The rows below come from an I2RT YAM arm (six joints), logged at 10 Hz.
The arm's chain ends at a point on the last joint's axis. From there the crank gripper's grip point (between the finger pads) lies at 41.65 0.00 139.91 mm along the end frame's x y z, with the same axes.
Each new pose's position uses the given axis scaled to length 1; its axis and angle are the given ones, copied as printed.
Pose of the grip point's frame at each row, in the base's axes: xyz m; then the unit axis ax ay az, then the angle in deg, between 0 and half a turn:
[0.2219 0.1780 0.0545 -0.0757 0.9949 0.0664 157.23]
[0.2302 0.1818 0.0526 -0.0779 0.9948 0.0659 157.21]
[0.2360 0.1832 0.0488 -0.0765 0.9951 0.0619 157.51]
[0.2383 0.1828 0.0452 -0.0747 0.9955 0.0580 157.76]
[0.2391 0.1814 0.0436 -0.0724 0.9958 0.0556 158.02]
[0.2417 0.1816 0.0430 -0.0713 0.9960 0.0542 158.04]
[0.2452 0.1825 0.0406 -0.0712 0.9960 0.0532 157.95]
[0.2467 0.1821 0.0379 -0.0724 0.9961 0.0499 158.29]
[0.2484 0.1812 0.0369 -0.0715 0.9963 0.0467 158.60]
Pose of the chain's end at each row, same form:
[0.2073 0.1611 0.1988 -0.0757 0.9949 0.0664 157.23]
[0.2156 0.1651 0.1969 -0.0779 0.9948 0.0659 157.21]
[0.2220 0.1676 0.1933 -0.0765 0.9951 0.0619 157.51]
[0.2249 0.1683 0.1898 -0.0747 0.9955 0.0580 157.76]
[0.2262 0.1676 0.1884 -0.0724 0.9958 0.0556 158.02]
[0.2289 0.1682 0.1878 -0.0713 0.9960 0.0542 158.04]
[0.2321 0.1693 0.1854 -0.0712 0.9960 0.0532 157.95]
[0.2344 0.1700 0.1829 -0.0724 0.9961 0.0499 158.29]
[0.2368 0.1700 0.1820 -0.0715 0.9963 0.0467 158.60]

